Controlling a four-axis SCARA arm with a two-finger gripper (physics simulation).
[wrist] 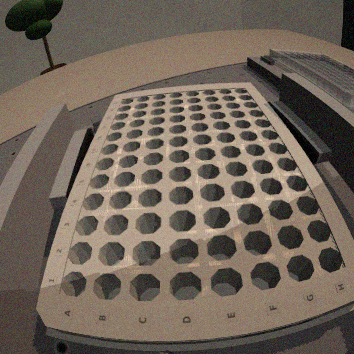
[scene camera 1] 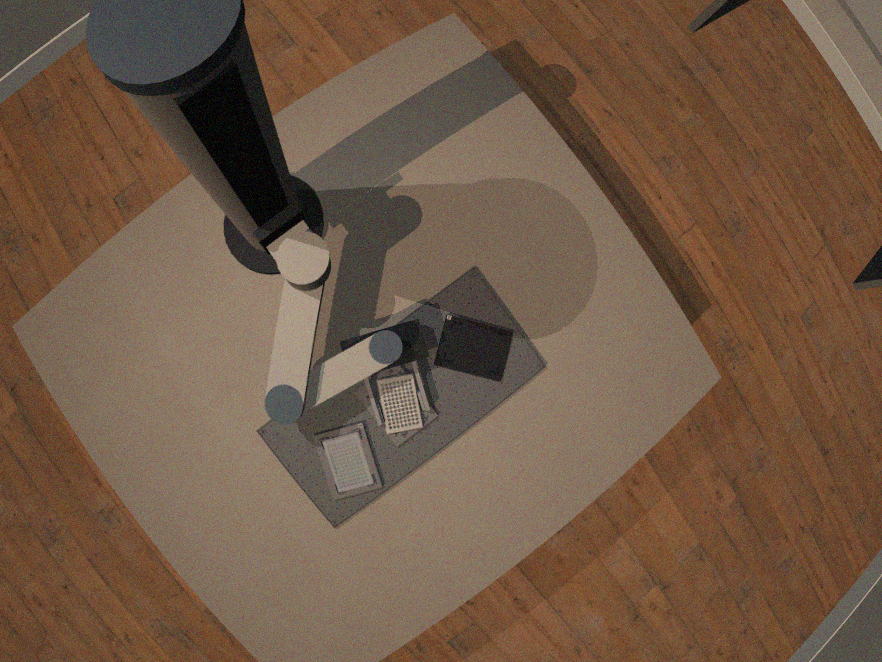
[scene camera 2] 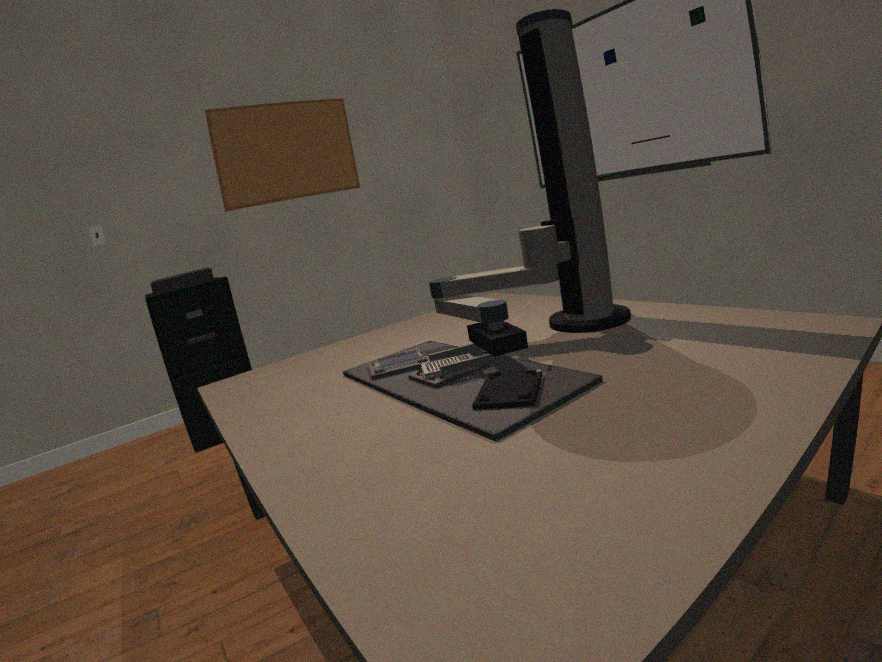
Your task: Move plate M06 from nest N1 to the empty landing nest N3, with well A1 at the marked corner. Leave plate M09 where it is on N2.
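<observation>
A beige 96-well plate (scene camera 1: 400, 413) (scene camera 2: 443, 366) (wrist: 180, 195) lies level at the middle nest; no plate name is readable. In the wrist view its A1 corner is near left. My gripper (scene camera 1: 401, 396) (scene camera 2: 464, 364) (wrist: 179, 99) is shut on this plate, a finger against each long side. Whether the plate is seated or slightly raised cannot be told. A pale, glassy-looking well plate (scene camera 1: 349, 461) (scene camera 2: 398, 361) (wrist: 325, 75) sits on its nest at the board's left end in scene camera 1. The dark empty nest (scene camera 1: 473, 349) (scene camera 2: 509, 390) is at the right, with a small white mark at one corner.
All the nests are on a dark speckled board (scene camera 1: 333, 511) (scene camera 2: 455, 416) on the beige table (scene camera 1: 569, 456) (scene camera 2: 455, 513). The arm's column (scene camera 1: 213, 142) (scene camera 2: 580, 171) stands behind the board. A small tree-like plant (wrist: 35, 20) shows beyond the table in the wrist view.
</observation>
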